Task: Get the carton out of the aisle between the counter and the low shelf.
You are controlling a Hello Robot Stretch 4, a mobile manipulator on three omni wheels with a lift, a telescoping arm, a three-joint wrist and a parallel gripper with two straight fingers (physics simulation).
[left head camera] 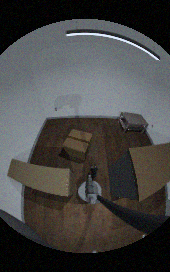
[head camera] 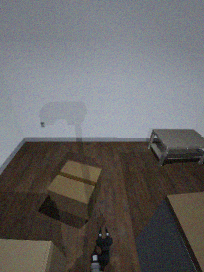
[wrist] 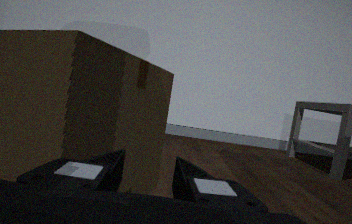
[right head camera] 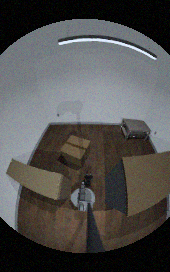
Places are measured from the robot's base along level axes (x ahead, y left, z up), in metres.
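Pixels of known places: gripper, fingertip midpoint: (left head camera: 92, 163) (head camera: 103, 227) (wrist: 149, 168) (right head camera: 88, 170).
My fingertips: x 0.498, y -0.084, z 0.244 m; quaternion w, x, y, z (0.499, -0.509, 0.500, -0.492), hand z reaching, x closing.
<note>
Behind a point stands the place of what it marks.
The carton (head camera: 74, 194) @(z 0.379, x 0.764, y 0.185 m) (left head camera: 78, 146) @(z 0.380, x 0.783, y 0.160 m) (right head camera: 75, 150) @(z 0.379, x 0.834, y 0.156 m) (wrist: 95, 100) @(z 0.274, x 0.718, y 0.030 m) is a brown box with a darker tape strip across its top. It stands turned at an angle on the floor, beyond the gap between the low shelf (head camera: 24, 257) @(z 0.583, x 0.245, y 0.411 m) (left head camera: 40, 178) @(z 0.584, x 0.146, y 0.671 m) (right head camera: 37, 181) @(z 0.583, x 0.133, y 0.608 m) at left and the counter (head camera: 165, 240) @(z 0.665, x 0.255, y -0.418 m) (left head camera: 150, 172) @(z 0.883, x 0.066, y -0.642 m) (right head camera: 145, 182) @(z 0.883, x 0.096, y -0.642 m) at right, which has a dark grey side and a tan top. My gripper (head camera: 103, 231) (left head camera: 94, 167) (right head camera: 88, 175) (wrist: 149, 168) @(z 0.244, x 0.498, y -0.084 m) is open and empty, low and on the near right side of the carton. In the wrist view the carton's faces show beyond the fingers.
A small grey table (head camera: 177, 138) @(z 0.423, x 1.627, y -1.477 m) (left head camera: 133, 119) @(z 0.423, x 1.554, y -1.448 m) (right head camera: 135, 126) @(z 0.423, x 1.540, y -1.442 m) (wrist: 341, 150) @(z 0.151, x 1.403, y -1.150 m) with a lower shelf stands at the back right near the wall. The pale back wall (head camera: 100, 75) @(z 1.289, x 2.215, y -0.154 m) rises behind the carton, with some floor between them.
</note>
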